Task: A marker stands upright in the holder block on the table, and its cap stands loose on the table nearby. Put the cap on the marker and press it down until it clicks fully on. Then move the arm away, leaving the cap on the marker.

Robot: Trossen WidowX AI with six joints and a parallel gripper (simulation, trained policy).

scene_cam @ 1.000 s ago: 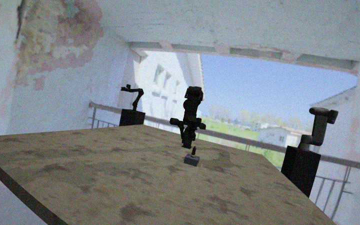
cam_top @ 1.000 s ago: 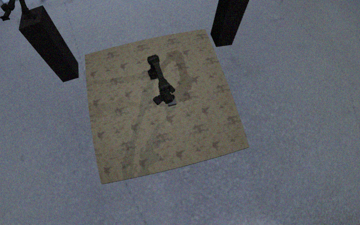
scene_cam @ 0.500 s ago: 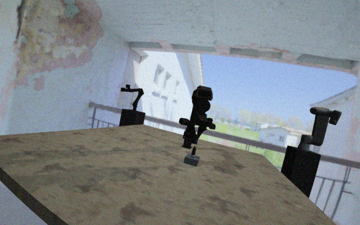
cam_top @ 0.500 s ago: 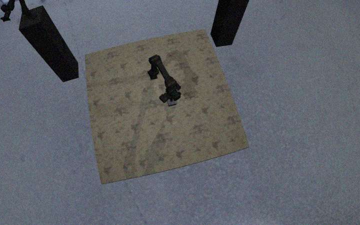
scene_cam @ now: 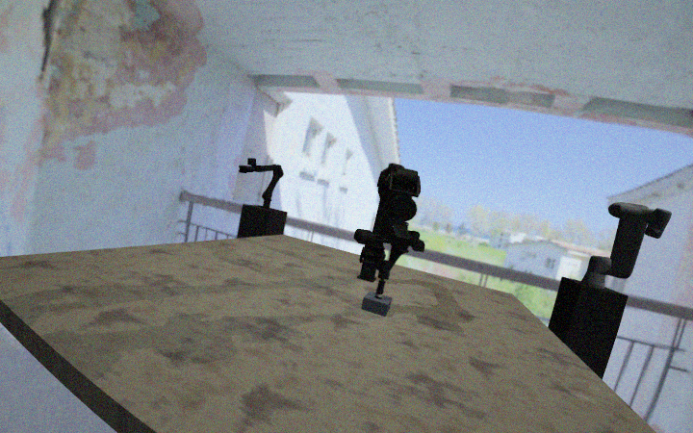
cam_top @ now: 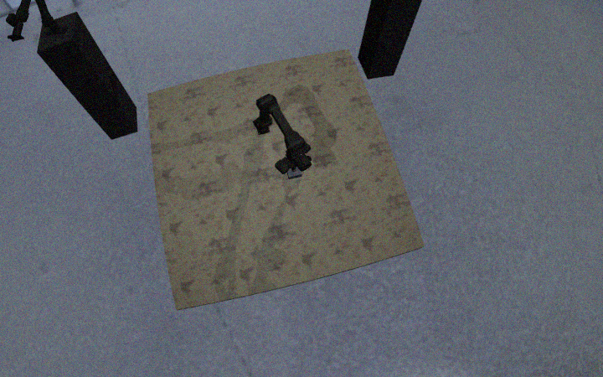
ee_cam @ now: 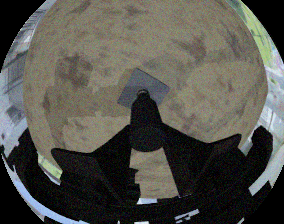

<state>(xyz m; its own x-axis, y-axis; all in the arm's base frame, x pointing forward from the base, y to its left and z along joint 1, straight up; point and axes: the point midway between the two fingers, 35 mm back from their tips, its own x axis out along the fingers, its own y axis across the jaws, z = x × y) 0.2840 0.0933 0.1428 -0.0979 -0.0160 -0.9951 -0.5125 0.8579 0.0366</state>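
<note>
The dark cap is 1 cm ahead of my gripper tip and 1 cm above it. From my gripper tip the other things lie so: dark marker (1 cm ahead, 1 cm to the left, 4 cm below); grey holder block (1 cm ahead, 1 cm to the left, 9 cm below).
</note>
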